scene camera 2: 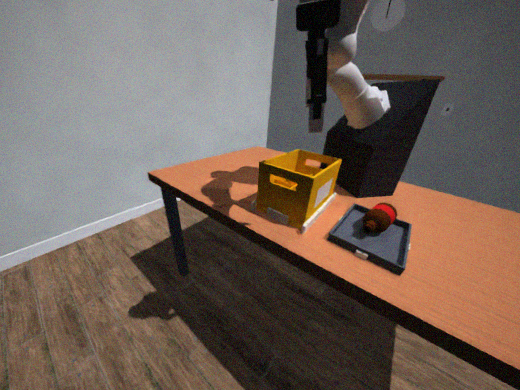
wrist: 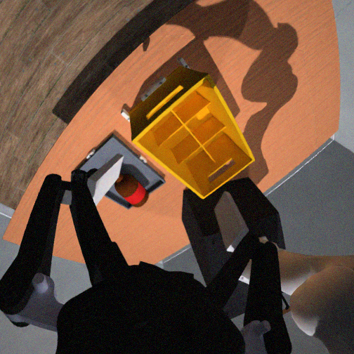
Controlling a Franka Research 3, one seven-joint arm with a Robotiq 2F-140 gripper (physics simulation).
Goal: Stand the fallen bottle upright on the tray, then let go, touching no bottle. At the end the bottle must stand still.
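Note:
The fallen bottle [scene camera 2: 381,217] [wrist: 132,192], brown with a red label, lies on its side on the dark grey tray [scene camera 2: 370,245] [wrist: 114,149]. In the scene view its neck points toward the front left, and its base end is by the tray's back right rim. In the wrist view a finger pad partly hides the neck end. My gripper [scene camera 2: 315,125] [wrist: 171,184] is open and empty. It hangs high above the table, over the crate's area in the scene view, well away from the bottle.
A yellow crate [scene camera 2: 290,202] [wrist: 227,115] with inner dividers stands beside the tray, to its left in the scene view. No bottles show in its visible compartments. The dark robot pedestal [scene camera 2: 350,160] stands behind the crate. The table's front edge runs past the tray.

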